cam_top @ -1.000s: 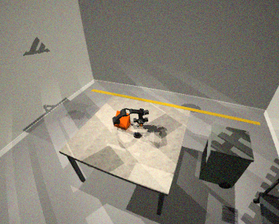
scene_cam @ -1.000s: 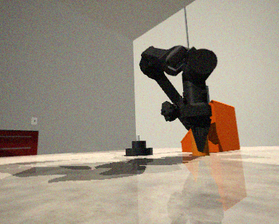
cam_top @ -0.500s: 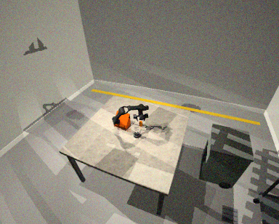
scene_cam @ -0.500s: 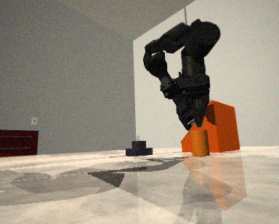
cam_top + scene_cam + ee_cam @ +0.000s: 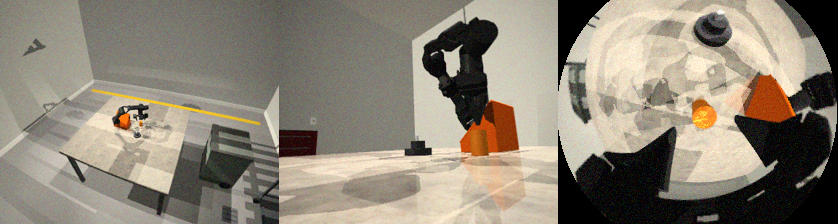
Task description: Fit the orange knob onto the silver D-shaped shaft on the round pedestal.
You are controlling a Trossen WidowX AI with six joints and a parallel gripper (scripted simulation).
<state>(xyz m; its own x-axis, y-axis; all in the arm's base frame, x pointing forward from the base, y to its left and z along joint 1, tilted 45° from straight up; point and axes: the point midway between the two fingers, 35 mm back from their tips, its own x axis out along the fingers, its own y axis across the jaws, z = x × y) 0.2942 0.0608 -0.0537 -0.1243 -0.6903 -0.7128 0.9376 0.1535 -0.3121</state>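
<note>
My gripper tip is 30 mm above the orange knob. From my gripper tip the other things lie so: round dark pedestal 190 mm to the right, 50 mm below, 10 mm ahead.
</note>
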